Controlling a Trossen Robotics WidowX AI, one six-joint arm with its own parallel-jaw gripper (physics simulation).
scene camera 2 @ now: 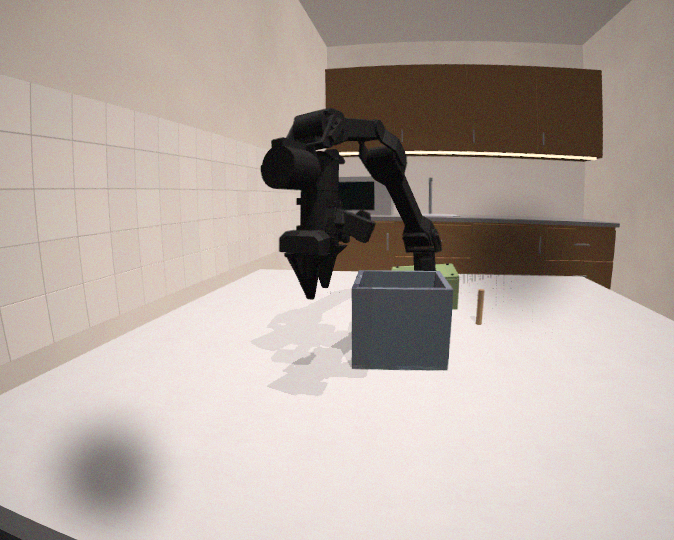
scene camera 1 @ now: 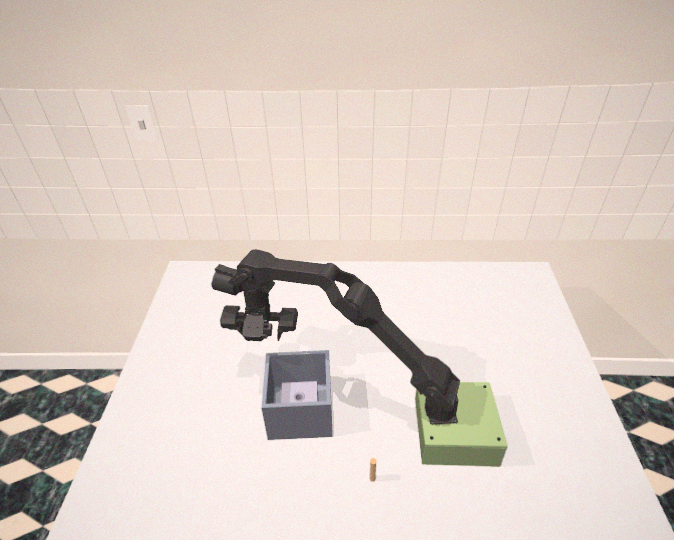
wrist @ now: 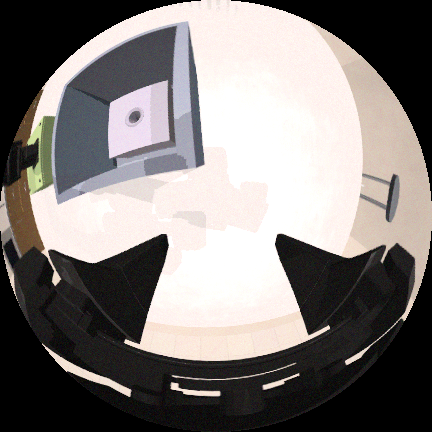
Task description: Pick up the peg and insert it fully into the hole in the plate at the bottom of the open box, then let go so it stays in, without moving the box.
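Pixels of known places: gripper, fingertip midpoint: (scene camera 2: 318, 293) (scene camera 1: 262, 339) (wrist: 223, 240); arm's base at its link origin: (scene camera 1: 441, 412).
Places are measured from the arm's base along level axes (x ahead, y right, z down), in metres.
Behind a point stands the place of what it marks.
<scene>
The peg (scene camera 1: 372, 470) {x 0.176, y -0.114, z 0.031 m} (scene camera 2: 479, 307) {x 0.180, y -0.104, z 0.041 m} is a thin orange-brown cylinder standing upright on the table, to the right of the box in both scene views. It does not show in the wrist view. The open grey-blue box (scene camera 1: 299, 421) {x 0.336, y 0.006, z 0.007 m} (scene camera 2: 401, 329) {x 0.417, y 0.088, z 0.010 m} (wrist: 182, 95) {x 0.412, y 0.122, z -0.056 m} stands upright. At its bottom lies a pale plate (scene camera 1: 308, 388) {x 0.313, y 0.110, z 0.025 m} (wrist: 150, 135) {x 0.359, y 0.121, z 0.024 m} with a round hole (scene camera 1: 299, 396) {x 0.337, y 0.095, z 0.035 m} (wrist: 135, 116) {x 0.331, y 0.079, z 0.040 m}, which looks empty. My gripper (scene camera 1: 259, 337) {x 0.426, y 0.219, z -0.050 m} (scene camera 2: 317, 291) {x 0.426, y 0.219, z -0.050 m} (wrist: 223, 240) {x 0.426, y 0.219, z -0.050 m} is open and empty, pointing down. It hangs above the table beyond the box's back left in scene camera 1, away from the peg.
The white table (scene camera 1: 196, 478) {x 0.579, y -0.073, z 0.082 m} (scene camera 2: 281, 450) {x 0.648, y 0.233, z 0.082 m} carries the green base block (scene camera 1: 472, 427) {x -0.062, y -0.046, z -0.003 m} (scene camera 2: 452, 270) {x -0.020, y -0.078, z -0.006 m} (wrist: 47, 150) {x 0.046, y 0.017, z 0.030 m}, right of the box in scene camera 1. My arm stretches from it over the table's back part. A tiled wall (scene camera 1: 337, 168) (scene camera 2: 56, 213) rises behind the table.
</scene>
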